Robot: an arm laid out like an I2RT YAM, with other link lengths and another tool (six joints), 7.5 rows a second.
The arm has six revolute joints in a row. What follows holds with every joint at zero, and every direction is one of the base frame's. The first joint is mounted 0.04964 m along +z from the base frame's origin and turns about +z. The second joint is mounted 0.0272 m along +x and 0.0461 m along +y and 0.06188 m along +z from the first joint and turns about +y. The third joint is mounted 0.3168 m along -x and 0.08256 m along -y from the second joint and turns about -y. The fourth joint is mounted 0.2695 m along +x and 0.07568 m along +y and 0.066 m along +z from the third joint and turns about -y. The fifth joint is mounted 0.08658 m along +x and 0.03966 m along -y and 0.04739 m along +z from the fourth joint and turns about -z. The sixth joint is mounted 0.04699 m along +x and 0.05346 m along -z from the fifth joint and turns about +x. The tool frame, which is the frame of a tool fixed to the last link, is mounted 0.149 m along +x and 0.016 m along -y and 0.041 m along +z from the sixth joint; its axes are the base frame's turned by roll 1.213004, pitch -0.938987 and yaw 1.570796 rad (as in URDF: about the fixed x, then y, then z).
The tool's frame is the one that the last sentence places.
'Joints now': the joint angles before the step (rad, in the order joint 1, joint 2, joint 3, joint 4, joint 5, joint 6). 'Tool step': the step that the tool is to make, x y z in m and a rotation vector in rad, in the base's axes. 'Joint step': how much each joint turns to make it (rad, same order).
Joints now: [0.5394, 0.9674, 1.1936, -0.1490, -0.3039, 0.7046]
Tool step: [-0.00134, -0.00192, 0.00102, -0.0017, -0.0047, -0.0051]
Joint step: [-0.0005, -0.0056, -0.0002, -0.0035, 0.0042, -0.0044]
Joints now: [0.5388, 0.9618, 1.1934, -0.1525, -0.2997, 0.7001]
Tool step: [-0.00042, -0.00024, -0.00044, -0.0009, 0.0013, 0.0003]
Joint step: [-0.0003, -0.0015, -0.0004, -0.0027, -0.0006, -0.0001]
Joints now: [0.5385, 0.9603, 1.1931, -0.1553, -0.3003, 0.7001]
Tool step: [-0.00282, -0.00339, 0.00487, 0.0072, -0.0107, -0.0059]
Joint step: [-0.0016, -0.0089, 0.0026, 0.0015, 0.0043, 0.0004]
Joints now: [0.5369, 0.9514, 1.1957, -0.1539, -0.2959, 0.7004]
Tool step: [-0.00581, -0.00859, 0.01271, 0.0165, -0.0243, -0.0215]
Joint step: [-0.0008, -0.0169, 0.0141, -0.0018, 0.0208, -0.0004]
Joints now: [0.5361, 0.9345, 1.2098, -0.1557, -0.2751, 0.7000]
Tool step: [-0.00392, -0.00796, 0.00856, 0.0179, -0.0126, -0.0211]
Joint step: [-0.0019, -0.0141, 0.0082, -0.0006, 0.0202, 0.0066]
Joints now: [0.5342, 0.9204, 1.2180, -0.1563, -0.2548, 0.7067]
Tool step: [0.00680, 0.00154, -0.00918, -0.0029, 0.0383, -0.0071]
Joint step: [0.0001, 0.0133, 0.0027, -0.0198, 0.0093, 0.0165]
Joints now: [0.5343, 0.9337, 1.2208, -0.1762, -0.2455, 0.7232]
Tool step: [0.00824, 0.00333, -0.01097, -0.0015, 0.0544, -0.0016]
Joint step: [-0.0001, 0.0218, 0.0122, -0.0315, 0.0038, 0.0270]
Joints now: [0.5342, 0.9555, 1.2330, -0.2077, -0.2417, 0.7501]
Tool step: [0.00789, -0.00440, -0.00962, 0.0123, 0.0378, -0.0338]
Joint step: [-0.0011, 0.0057, -0.0102, -0.0041, 0.0345, 0.0285]
